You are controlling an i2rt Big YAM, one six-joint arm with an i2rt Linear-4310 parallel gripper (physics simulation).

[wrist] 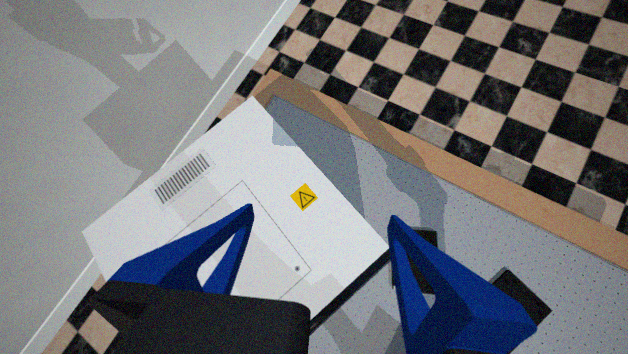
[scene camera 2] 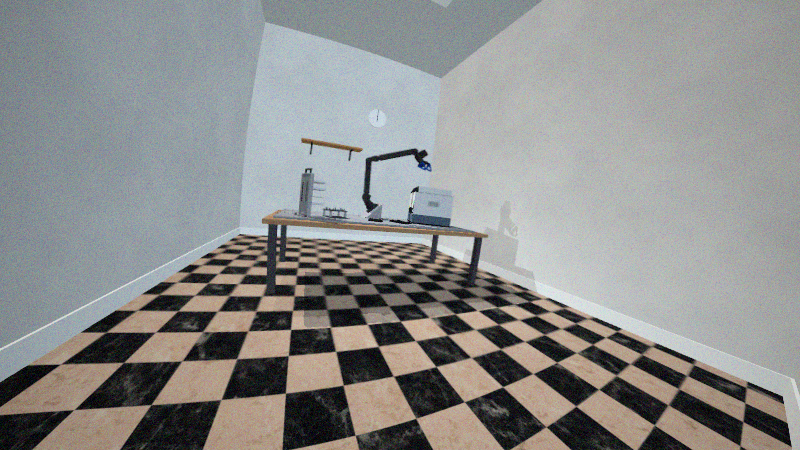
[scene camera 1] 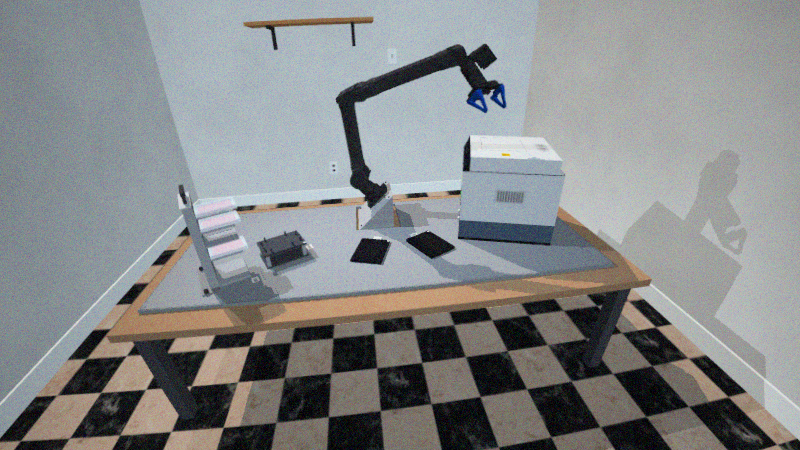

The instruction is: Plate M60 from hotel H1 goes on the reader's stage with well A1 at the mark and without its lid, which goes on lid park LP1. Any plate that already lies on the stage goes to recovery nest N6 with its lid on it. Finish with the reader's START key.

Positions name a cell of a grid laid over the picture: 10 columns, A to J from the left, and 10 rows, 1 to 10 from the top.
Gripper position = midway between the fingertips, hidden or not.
My gripper (scene camera 1: G3) is open, holding nothing. Also in view: a vent grille (wrist: D5).
My gripper is seen too in the wrist view (wrist: F7).
